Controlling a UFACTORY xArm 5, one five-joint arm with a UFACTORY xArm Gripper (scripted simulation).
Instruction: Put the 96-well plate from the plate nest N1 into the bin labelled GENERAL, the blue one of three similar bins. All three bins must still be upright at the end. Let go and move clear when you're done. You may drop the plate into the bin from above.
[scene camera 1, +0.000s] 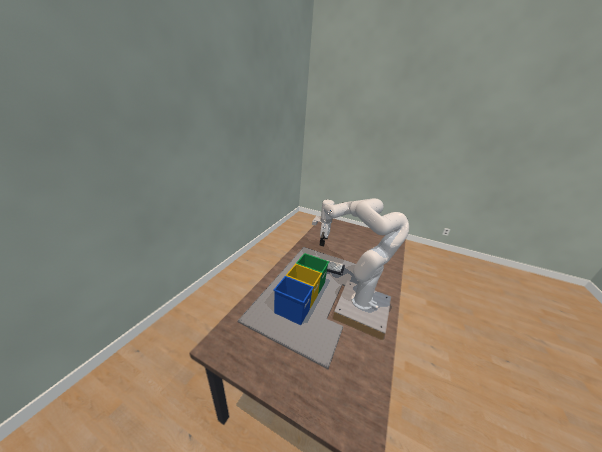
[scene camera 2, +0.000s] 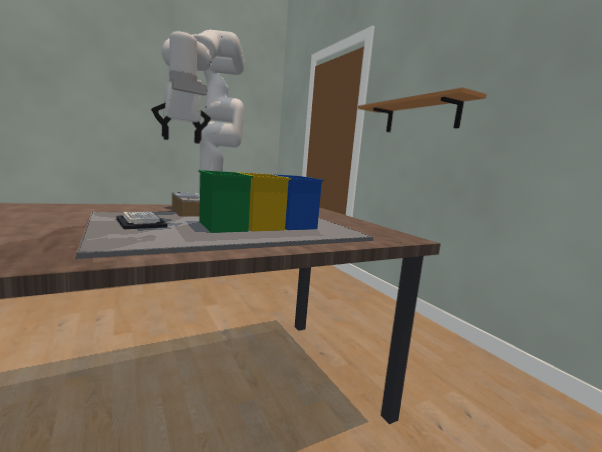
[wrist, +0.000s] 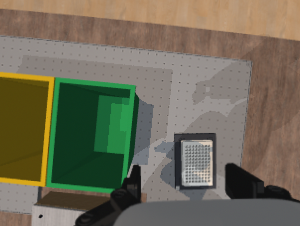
Note:
I see my gripper (scene camera 2: 181, 141), a green bin (scene camera 2: 224, 196), a yellow bin (scene camera 2: 268, 197) and a blue bin (scene camera 2: 303, 199).
The green bin shows as well in the wrist view (wrist: 89, 131). The blue bin is seen too in scene camera 1 (scene camera 1: 290, 294). My gripper is seen too in the wrist view (wrist: 182, 178).

